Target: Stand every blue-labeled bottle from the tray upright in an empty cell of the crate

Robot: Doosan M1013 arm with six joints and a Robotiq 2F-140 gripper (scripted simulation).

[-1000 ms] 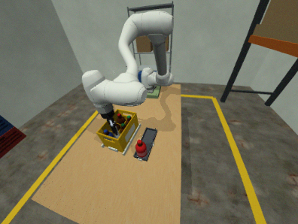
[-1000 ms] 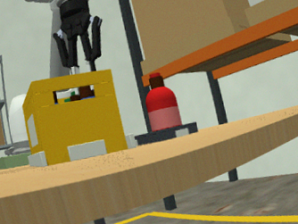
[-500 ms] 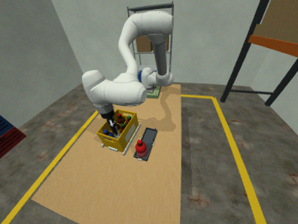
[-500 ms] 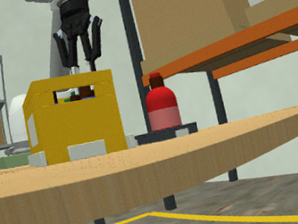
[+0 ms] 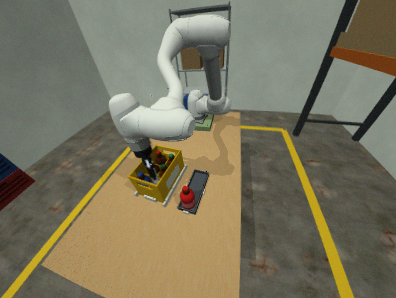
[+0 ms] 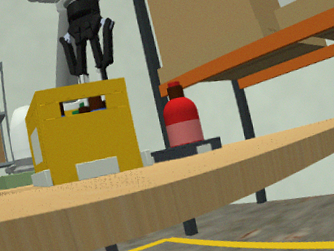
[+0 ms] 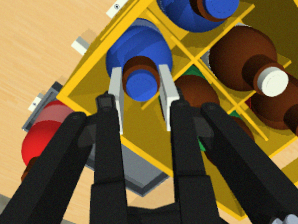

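Right now the yellow crate is 90 mm behind my hand, 50 mm to the right of it and 90 mm below it. Round my hand: red-labeled bottle: 180 mm to the left, 90 mm below; then dark tray: 90 mm behind, 180 mm to the left, 160 mm below.
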